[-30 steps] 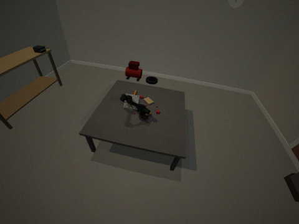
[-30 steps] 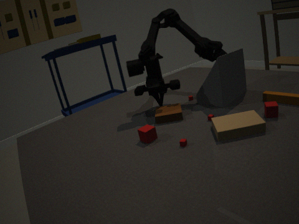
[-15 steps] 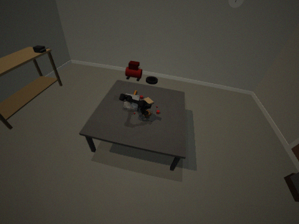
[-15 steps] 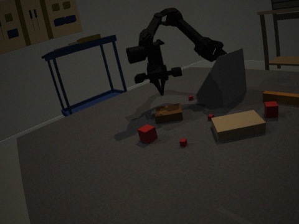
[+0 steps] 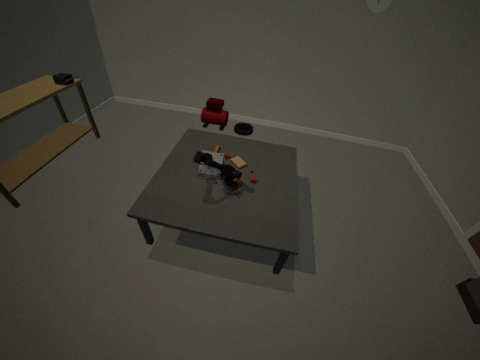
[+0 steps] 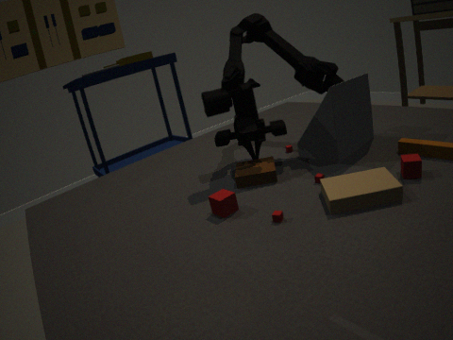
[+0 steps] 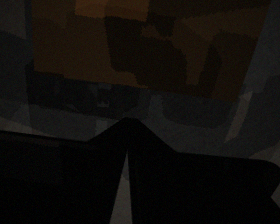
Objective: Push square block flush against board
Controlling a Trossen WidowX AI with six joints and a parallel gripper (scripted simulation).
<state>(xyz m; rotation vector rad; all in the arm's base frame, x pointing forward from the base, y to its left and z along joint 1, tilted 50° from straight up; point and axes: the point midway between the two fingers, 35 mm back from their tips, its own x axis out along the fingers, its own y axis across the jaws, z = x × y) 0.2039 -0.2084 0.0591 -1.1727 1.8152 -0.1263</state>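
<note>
Now: gripper tip 6 cm short of the brown square block, 5 cm to the right of it and 1 cm below it. Also, from my gripper tip: orange bar (45 cm to the left, 18 cm behind, 1 cm above); tan board (33 cm to the left, 6 cm ahead, 1 cm above).
</note>
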